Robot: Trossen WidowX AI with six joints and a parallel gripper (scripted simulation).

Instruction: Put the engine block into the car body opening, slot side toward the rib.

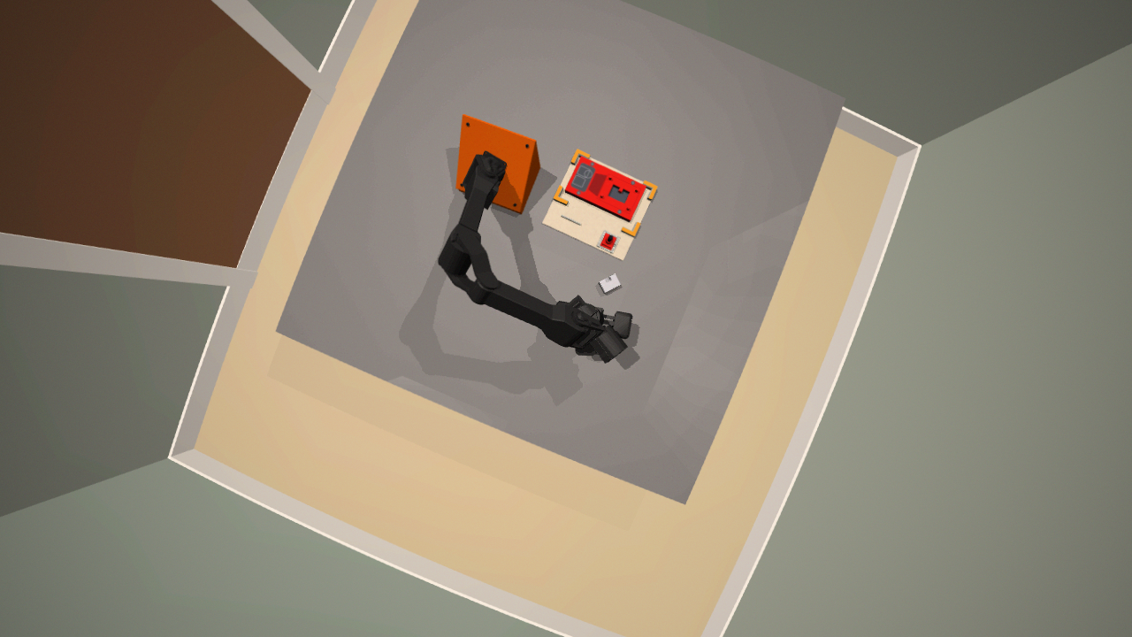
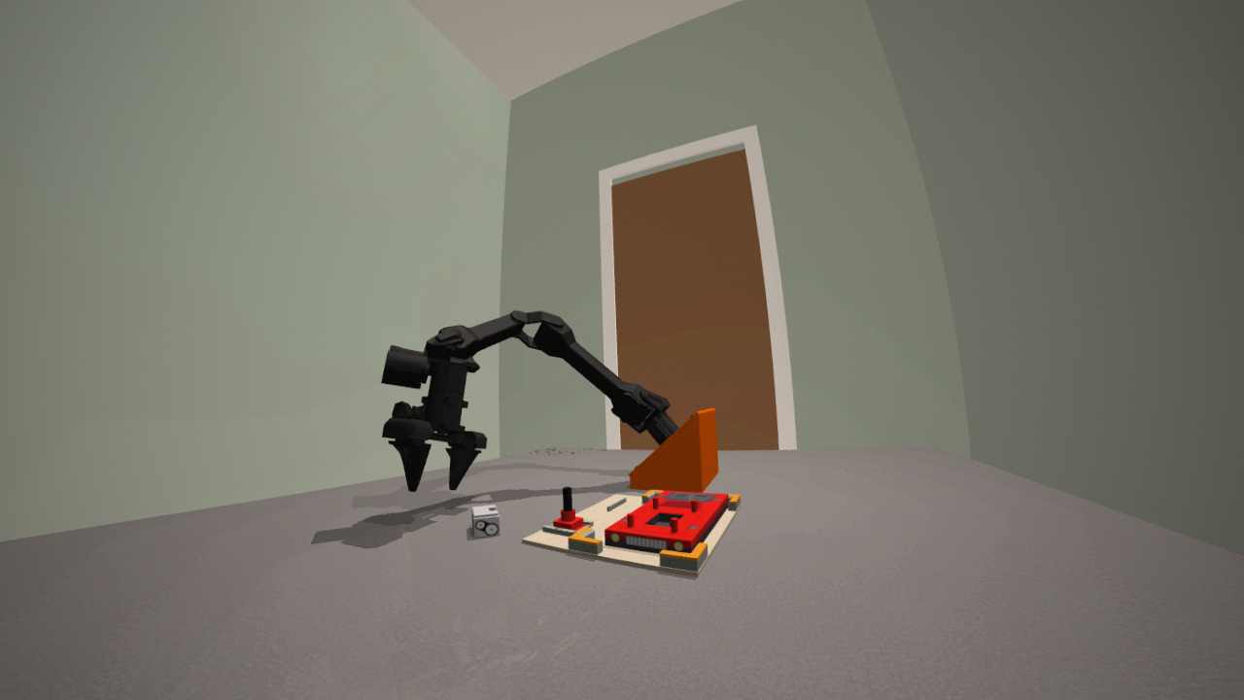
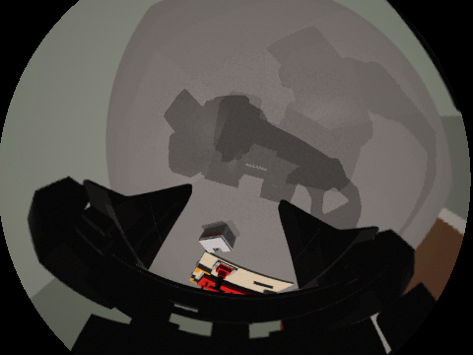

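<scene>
Right now my gripper tip is 11 cm to the right of the engine block, 3 cm above it and 2 cm past it.
</scene>
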